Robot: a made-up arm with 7 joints. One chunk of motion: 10 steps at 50 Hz.
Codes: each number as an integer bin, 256 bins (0 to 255) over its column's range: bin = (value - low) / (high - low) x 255, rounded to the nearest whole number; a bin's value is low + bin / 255 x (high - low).
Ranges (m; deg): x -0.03..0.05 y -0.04..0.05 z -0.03..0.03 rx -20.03..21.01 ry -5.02..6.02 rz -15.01..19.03
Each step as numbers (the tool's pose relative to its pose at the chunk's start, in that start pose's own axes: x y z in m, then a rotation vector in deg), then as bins.
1 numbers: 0.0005 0.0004 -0.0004 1.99 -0.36 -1.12
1 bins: 97 114 126 137 108 104
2 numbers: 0.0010 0.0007 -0.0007 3.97 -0.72 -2.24
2 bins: 99 115 125 149 99 96
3 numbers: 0.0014 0.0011 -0.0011 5.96 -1.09 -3.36
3 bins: 100 116 123 161 91 87
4 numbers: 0.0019 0.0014 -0.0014 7.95 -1.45 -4.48
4 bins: 102 117 122 174 82 79
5 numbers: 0.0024 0.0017 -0.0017 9.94 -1.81 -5.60
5 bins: 103 118 120 186 74 70
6 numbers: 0.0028 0.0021 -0.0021 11.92 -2.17 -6.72
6 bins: 105 119 119 199 66 62
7 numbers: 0.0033 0.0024 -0.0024 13.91 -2.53 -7.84
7 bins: 106 120 117 211 58 54
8 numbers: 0.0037 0.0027 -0.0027 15.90 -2.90 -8.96
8 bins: 107 121 116 223 49 45
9 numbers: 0.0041 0.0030 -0.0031 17.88 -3.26 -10.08
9 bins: 109 122 114 236 41 37
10 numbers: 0.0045 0.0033 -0.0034 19.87 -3.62 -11.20
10 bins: 110 123 113 248 32 29
